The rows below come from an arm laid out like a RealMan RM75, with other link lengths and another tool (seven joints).
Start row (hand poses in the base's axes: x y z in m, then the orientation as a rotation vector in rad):
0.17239, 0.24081, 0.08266, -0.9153, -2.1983, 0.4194
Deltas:
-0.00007, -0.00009, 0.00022, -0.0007, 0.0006, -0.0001
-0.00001, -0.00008, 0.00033, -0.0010, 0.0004, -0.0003
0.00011, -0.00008, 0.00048, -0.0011, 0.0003, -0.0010
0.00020, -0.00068, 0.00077, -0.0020, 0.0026, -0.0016
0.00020, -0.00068, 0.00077, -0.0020, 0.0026, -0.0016
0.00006, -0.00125, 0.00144, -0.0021, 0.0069, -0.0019
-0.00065, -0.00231, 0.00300, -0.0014, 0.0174, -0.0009
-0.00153, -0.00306, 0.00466, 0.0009, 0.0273, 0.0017
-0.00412, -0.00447, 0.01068, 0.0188, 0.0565, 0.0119
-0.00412, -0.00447, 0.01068, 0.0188, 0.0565, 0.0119
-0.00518, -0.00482, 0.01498, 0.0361, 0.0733, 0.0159
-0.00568, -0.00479, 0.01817, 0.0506, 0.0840, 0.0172
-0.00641, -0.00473, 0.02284, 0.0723, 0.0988, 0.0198
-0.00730, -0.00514, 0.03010, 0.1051, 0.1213, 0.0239
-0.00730, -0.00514, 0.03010, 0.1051, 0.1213, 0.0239
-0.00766, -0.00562, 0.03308, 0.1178, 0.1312, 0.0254
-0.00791, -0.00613, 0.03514, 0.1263, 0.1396, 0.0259
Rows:
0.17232, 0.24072, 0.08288, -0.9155, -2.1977, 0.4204
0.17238, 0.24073, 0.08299, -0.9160, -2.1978, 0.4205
0.17250, 0.24073, 0.08314, -0.9168, -2.1975, 0.4203
0.17259, 0.24013, 0.08343, -0.9170, -2.1950, 0.4219
0.17259, 0.24013, 0.08343, -0.9170, -2.1950, 0.4219
0.17245, 0.23956, 0.08410, -0.9157, -2.1910, 0.4234
0.17174, 0.23850, 0.08566, -0.9101, -2.1820, 0.4270
0.17086, 0.23775, 0.08732, -0.9022, -2.1745, 0.4293
0.16827, 0.23634, 0.09334, -0.8704, -2.1538, 0.4245
0.16827, 0.23634, 0.09334, -0.8704, -2.1538, 0.4245
0.16721, 0.23599, 0.09764, -0.8505, -2.1409, 0.4131
0.16671, 0.23602, 0.10083, -0.8374, -2.1320, 0.4014
0.16598, 0.23608, 0.10550, -0.8176, -2.1200, 0.3838
0.16509, 0.23567, 0.11276, -0.7875, -2.1015, 0.3576
0.16509, 0.23567, 0.11276, -0.7875, -2.1015, 0.3576
0.16473, 0.23519, 0.11574, -0.7755, -2.0931, 0.3479
0.16448, 0.23468, 0.11780, -0.7674, -2.0856, 0.3418

